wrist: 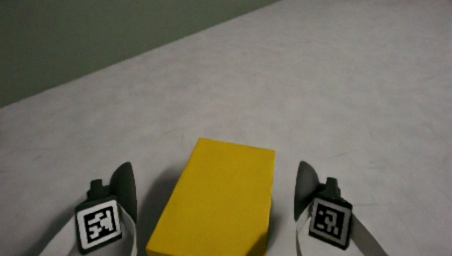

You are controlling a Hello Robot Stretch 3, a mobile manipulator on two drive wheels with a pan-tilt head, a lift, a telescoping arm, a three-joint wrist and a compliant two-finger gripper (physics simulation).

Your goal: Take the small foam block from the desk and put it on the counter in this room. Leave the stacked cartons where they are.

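Frame: origin at the robot's base, x left, y ahead, z down, level; metres.
Where they show: gripper, fingertip midpoint: [216, 181].
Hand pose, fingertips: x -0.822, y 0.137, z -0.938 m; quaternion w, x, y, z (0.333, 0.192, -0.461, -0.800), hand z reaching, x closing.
After its pixels a point has its place.
A yellow foam block [217, 200] @[x -0.802, y 0.117, z -0.956 m] lies on a pale grey mottled surface [240, 90] @[x -0.977, y 0.242, z -0.911 m], at the lower middle of the wrist view. My gripper [216, 181] @[x -0.822, y 0.137, z -0.938 m] is open, with one finger on each side of the block. A gap shows between the block and the left finger, and a smaller gap between the block and the right finger. The block's near end is cut off by the bottom edge of the view. The stacked cartons do not show in this view.
A green wall [90, 40] @[x -0.874, y 0.453, z -0.951 m] borders the pale surface at the upper left, along a slanting edge. Shadows fall on the surface left of the block and beside the left finger.
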